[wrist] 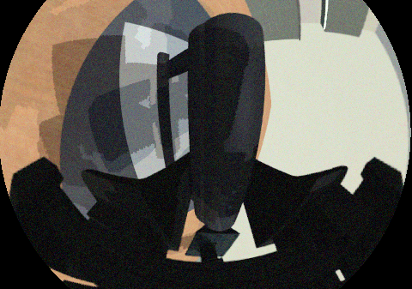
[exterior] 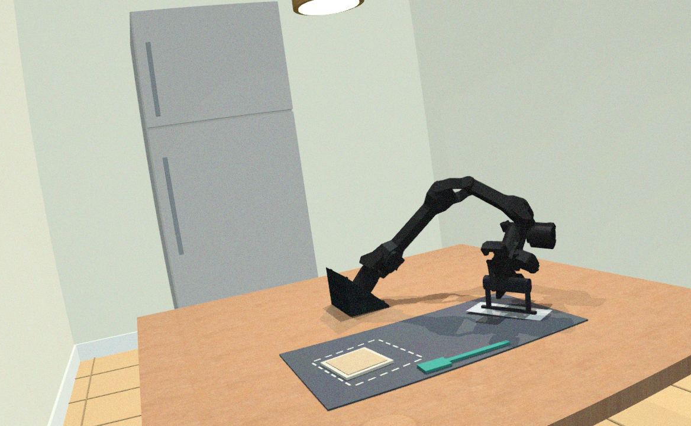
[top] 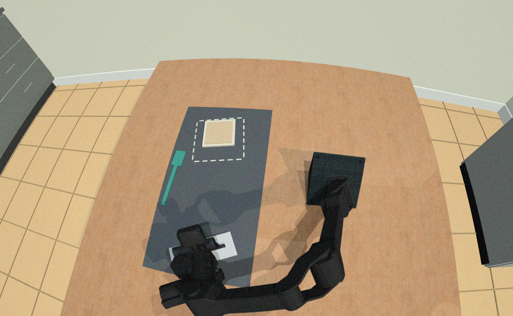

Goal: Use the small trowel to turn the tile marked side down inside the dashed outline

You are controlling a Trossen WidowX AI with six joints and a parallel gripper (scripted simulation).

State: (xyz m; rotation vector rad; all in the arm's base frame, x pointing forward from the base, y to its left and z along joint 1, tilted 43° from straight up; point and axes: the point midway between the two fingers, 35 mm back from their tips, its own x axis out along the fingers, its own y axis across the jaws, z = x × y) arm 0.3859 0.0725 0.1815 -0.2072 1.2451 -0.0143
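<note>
My gripper tip is now 1 cm past the trowel, 2 cm to the right of it and 1 cm above it. The rest, counted from my gripper tip: teal flat tool: 13 cm ahead, 24 cm to the right, 5 cm below; then cream tile: 2 cm behind, 40 cm to the right, 5 cm below; then grey mat: 1 cm behind, 20 cm to the right, 7 cm below.
</note>
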